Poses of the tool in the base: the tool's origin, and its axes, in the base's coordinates. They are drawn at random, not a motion.
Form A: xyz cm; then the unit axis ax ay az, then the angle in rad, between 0 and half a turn.
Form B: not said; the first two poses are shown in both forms.
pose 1, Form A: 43.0, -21.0, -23.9, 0.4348, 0.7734, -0.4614, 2.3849
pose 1, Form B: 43.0, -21.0, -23.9, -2.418, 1.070, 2.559
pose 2, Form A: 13.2, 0.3, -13.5, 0.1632, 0.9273, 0.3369, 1.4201
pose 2, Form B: 13.2, 0.3, -13.5, 1.047, 1.055, 1.213
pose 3, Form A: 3.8, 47.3, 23.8, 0.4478, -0.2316, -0.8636, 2.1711
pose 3, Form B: 3.8, 47.3, 23.8, 0.848, 0.427, -1.850
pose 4, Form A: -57.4, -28.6, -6.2, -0.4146, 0.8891, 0.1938, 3.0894
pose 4, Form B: -57.4, -28.6, -6.2, 2.805, 0.208, -2.304
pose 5, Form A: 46.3, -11.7, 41.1, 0.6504, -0.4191, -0.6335, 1.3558
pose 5, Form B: 46.3, -11.7, 41.1, 1.011, -0.085, -0.991
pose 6, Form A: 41.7, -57.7, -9.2, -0.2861, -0.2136, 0.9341, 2.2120
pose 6, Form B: 41.7, -57.7, -9.2, -0.603, 0.259, 2.075
